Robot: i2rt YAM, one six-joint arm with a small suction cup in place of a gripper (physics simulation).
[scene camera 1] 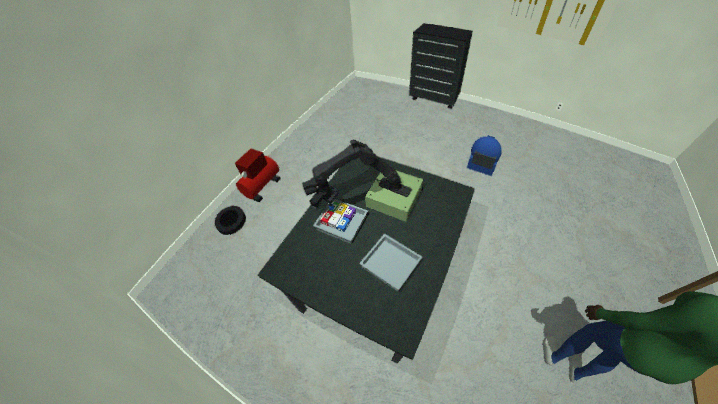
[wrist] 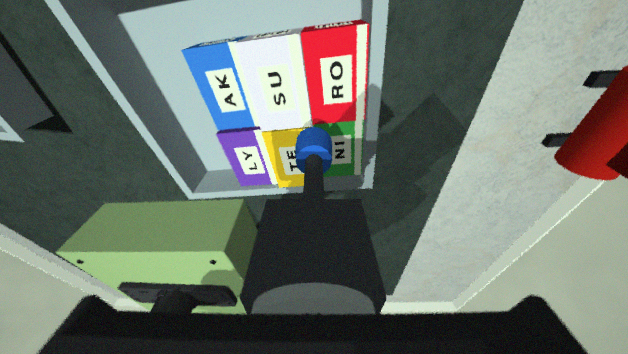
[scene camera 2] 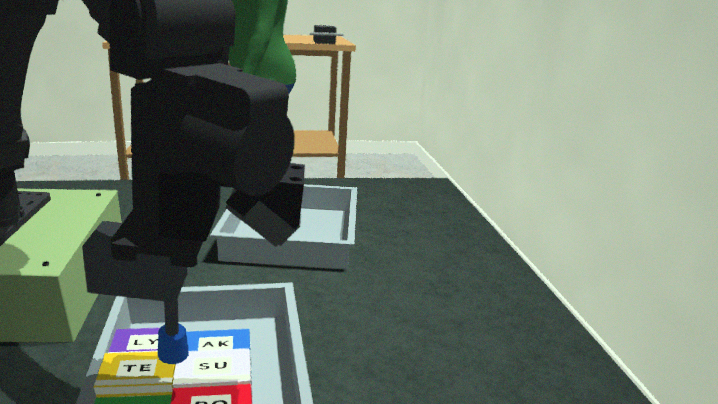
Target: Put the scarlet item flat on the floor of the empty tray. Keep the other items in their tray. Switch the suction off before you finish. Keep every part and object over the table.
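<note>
The scarlet item, a red box marked RO, lies label up in the filled tray, at the end of its row beside the white SU box and the green NI box. The empty tray stands apart on the table. My gripper, a blue suction cup, holds nothing. It hangs over the boxes, across the yellow TE and green NI boxes in the wrist view; the gap below it is hard to tell.
The blue AK box, purple LY box and yellow TE box share the filled tray. The green base block stands beside it. A person stands off the table.
</note>
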